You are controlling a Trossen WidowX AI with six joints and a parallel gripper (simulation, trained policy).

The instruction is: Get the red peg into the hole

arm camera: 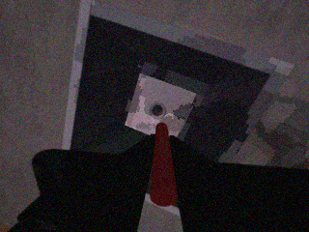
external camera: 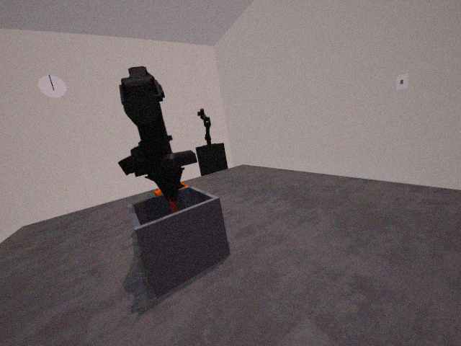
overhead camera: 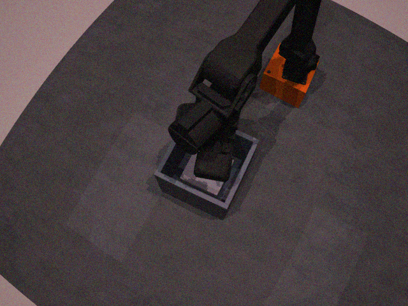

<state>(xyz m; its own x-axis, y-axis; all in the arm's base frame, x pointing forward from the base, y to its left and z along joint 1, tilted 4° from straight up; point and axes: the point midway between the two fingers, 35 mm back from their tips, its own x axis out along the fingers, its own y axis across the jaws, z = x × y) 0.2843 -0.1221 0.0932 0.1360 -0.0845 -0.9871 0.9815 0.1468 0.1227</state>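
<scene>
Right now the pale plate is 90 mm below my gripper tip, 20 mm ahead of it and 10 mm to the right of it. The rest, counted from my gripper tip: red peg 10 mm above.
</scene>
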